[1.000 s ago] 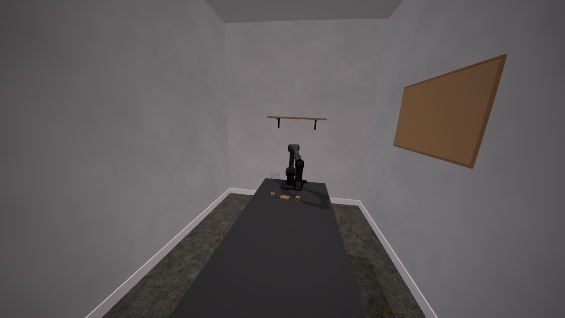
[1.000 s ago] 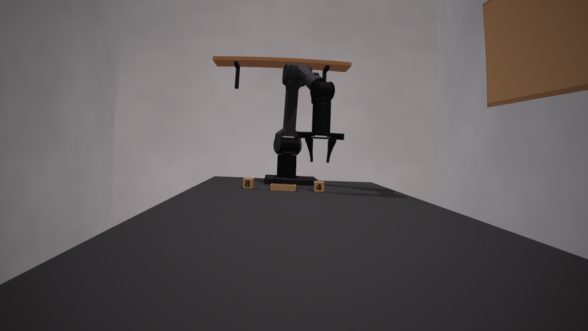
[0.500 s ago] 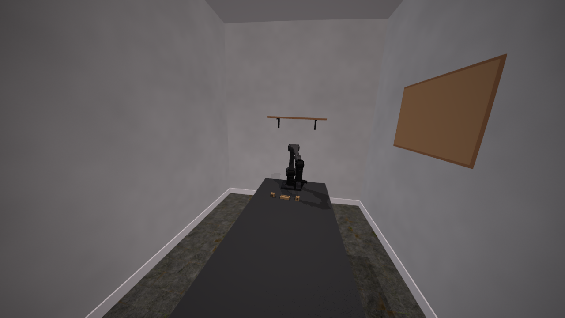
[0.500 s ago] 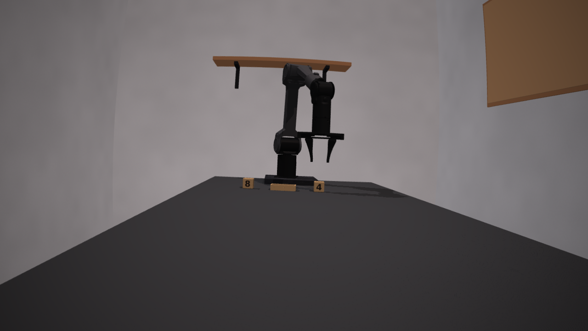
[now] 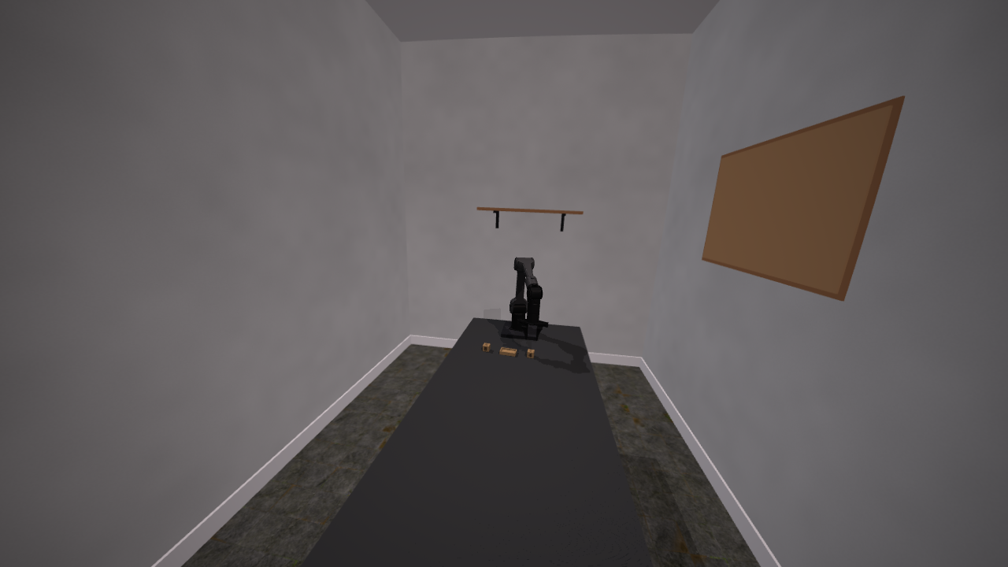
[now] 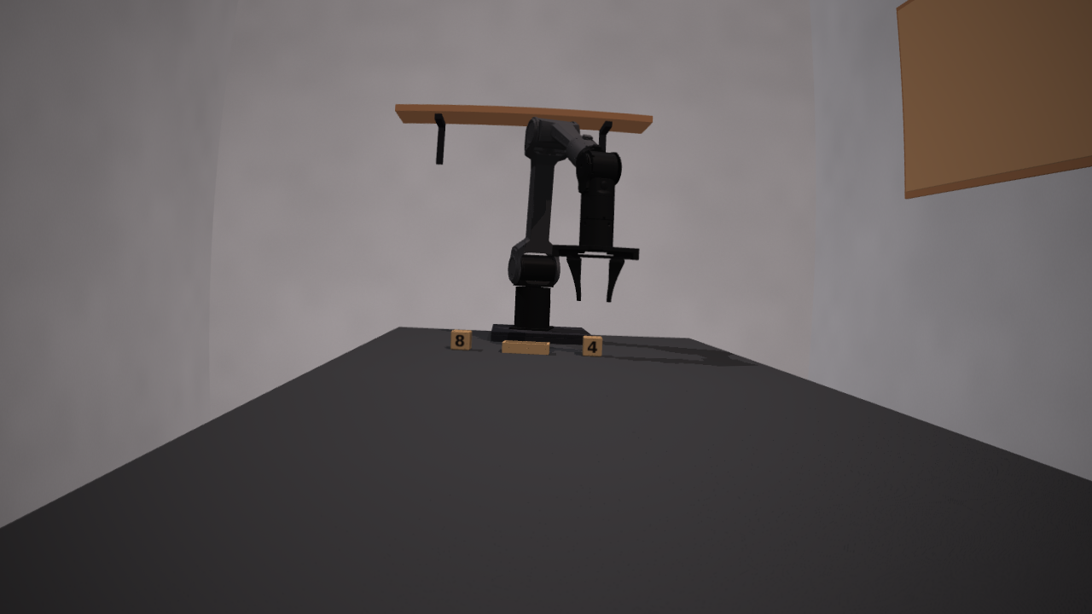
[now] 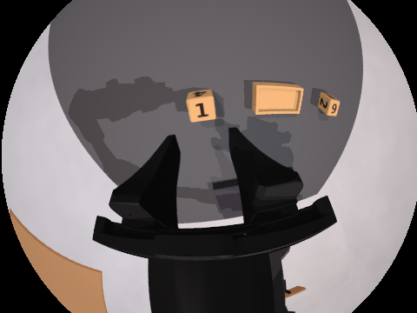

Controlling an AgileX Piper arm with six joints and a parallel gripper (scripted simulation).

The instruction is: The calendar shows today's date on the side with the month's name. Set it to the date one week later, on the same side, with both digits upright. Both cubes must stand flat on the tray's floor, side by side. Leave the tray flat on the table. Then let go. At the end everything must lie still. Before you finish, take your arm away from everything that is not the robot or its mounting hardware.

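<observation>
The wooden cube is 8 cm below my hand. Round my hand: wooden tray 1 cm ahead, 11 cm to the right, 9 cm below.
</observation>
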